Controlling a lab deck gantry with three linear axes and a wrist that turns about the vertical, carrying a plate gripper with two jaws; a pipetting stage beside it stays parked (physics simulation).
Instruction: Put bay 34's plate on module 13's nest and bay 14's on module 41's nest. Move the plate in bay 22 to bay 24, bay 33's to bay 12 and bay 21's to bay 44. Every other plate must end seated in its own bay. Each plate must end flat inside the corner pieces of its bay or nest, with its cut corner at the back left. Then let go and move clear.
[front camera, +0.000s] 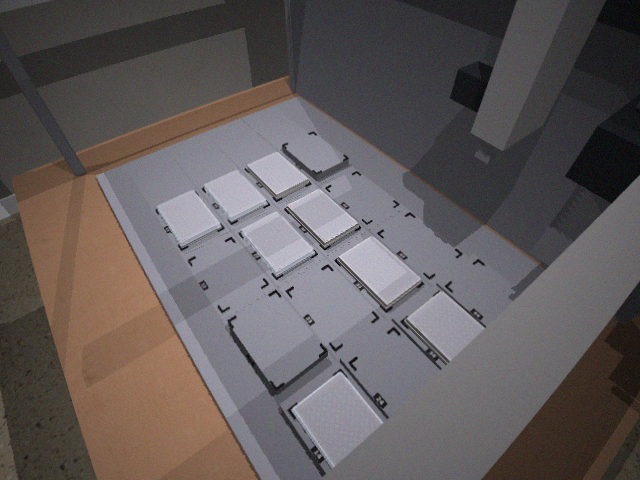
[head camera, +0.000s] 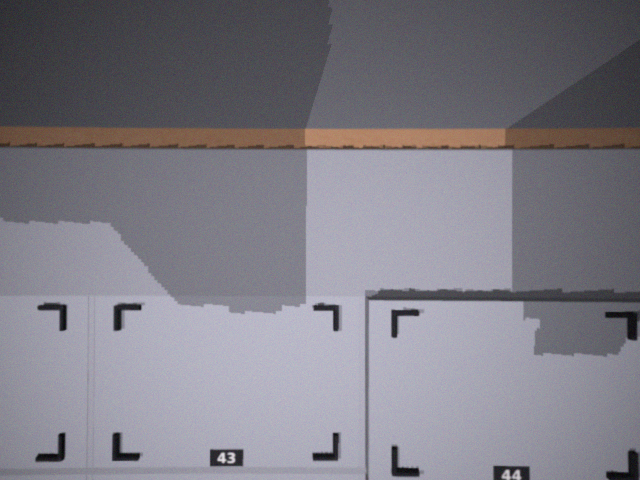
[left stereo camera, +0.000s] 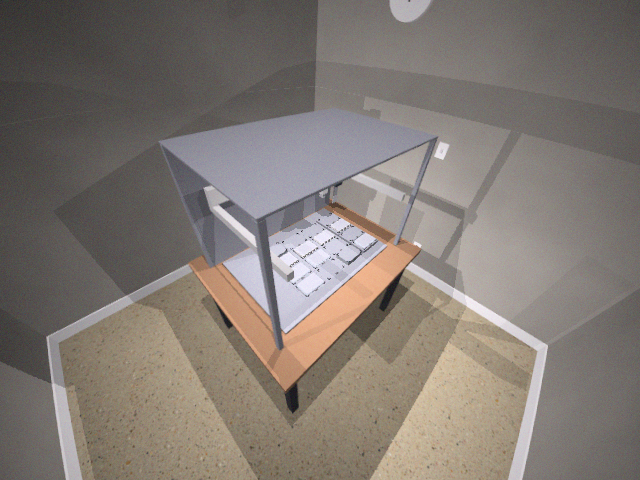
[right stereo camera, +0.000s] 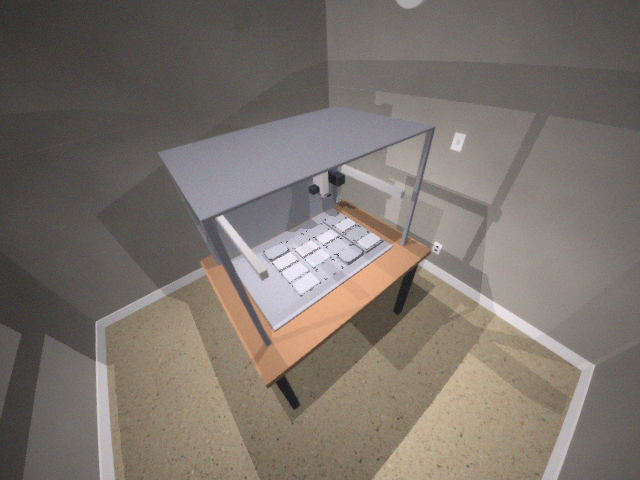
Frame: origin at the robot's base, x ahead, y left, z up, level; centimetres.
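Where they show: gripper, fingertip midpoint: (front camera: 562, 240) (left stereo camera: 328, 199) (right stereo camera: 333, 198); robot's base, link origin: (front camera: 157, 210) (left stereo camera: 307, 296) (right stereo camera: 301, 295).
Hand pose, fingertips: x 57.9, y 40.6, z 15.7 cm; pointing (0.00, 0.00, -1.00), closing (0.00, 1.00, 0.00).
Each offset is from my fingertips to the top centre of the thing. "spot": to the spot under its first point.
Pale plates lie in bay 34 @(spot: dx -4.0, dy -15.0, dz -12.8 cm) (front camera: 445, 324), bay 14 @(spot: dx -3.9, dy -36.3, dz -12.8 cm) (front camera: 338, 417), bay 22 @(spot: dx -34.2, dy -25.7, dz -14.3 cm) (front camera: 278, 242), bay 33 @(spot: dx -18.3, dy -15.1, dz -14.3 cm) (front camera: 379, 269) and bay 21 @(spot: dx -50.4, dy -25.6, dz -14.3 cm) (front camera: 236, 194). Module 13's nest @(spot: dx -17.7, dy -36.4, dz -13.8 cm) (front camera: 279, 341) (right stereo camera: 350, 253) and module 41's nest @(spot: dx -51.6, dy -3.9, dz -13.8 cm) (front camera: 315, 151) (right stereo camera: 276, 251) are raised grey blocks with bare tops. Bay 24 @(spot: dx -4.9, dy -24.6, dz -14.3 cm) (front camera: 395, 361), bay 12 @(spot: dx -35.0, dy -36.2, dz -15.7 cm) (front camera: 227, 272) and bay 44 @(spot: dx -4.8, dy -4.8, dz -14.3 cm) (head camera: 465, 403) hold no plate. Cut corners are too small to make out. My gripper is somewhere by the gantry at the back right, high above the deck; its jaws cannot be made out, nor whether they are open or hold anything.
Other plates lie in bay 11 @(spot: dx -50.1, dy -36.4, dz -14.3 cm) (front camera: 189, 218), bay 31 @(spot: dx -50.9, dy -15.0, dz -14.3 cm) (front camera: 277, 173) and bay 32 @(spot: dx -34.5, dy -14.9, dz -14.3 cm) (front camera: 323, 215). Bay 43 @(spot: dx -18.8, dy -4.2, dz -15.7 cm) (head camera: 225, 382) is bare. A pale gantry column (front camera: 537, 72) hangs at the back right. A wide pale beam (front camera: 516, 392) hides the front view's lower right. Enclosure posts (left stereo camera: 268, 289) stand around the deck.
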